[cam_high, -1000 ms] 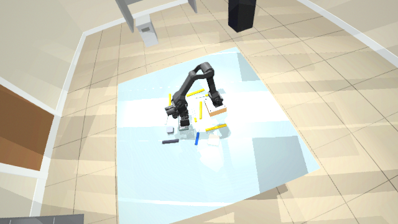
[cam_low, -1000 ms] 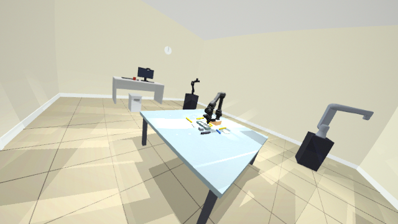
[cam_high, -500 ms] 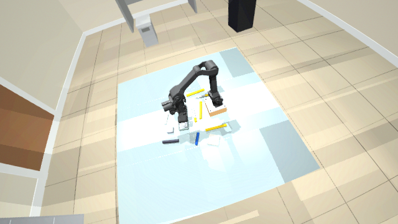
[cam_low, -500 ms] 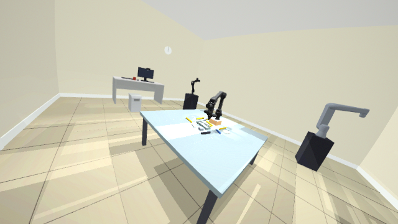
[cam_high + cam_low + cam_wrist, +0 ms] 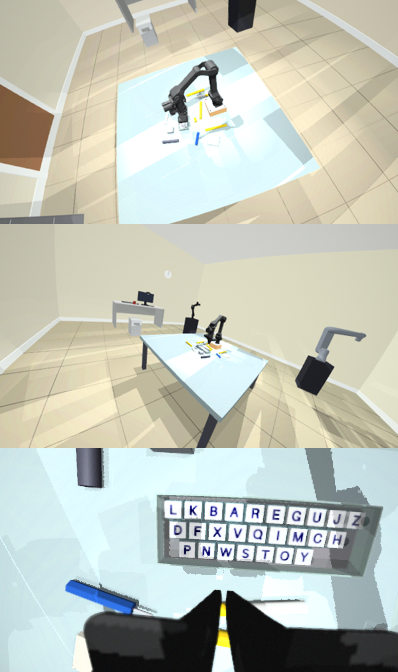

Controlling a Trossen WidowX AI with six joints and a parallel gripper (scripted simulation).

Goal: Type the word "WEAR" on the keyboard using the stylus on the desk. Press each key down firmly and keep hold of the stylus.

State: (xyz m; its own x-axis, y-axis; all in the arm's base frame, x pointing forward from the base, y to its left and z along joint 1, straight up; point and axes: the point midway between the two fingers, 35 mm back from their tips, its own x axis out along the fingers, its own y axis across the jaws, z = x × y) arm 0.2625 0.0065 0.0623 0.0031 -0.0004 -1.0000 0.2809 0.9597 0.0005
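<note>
Now: gripper tip 30 mm past the blue stylus, 130 mm to the right of it and 90 mm above it. From my gripper tip the other things lie so: grey block: 140 mm ahead, 10 mm to the left, 80 mm below; then dark bar: 170 mm ahead, 100 mm to the left, 80 mm below; then white flat tile: 120 mm behind, 220 mm to the left, 90 mm below.
</note>
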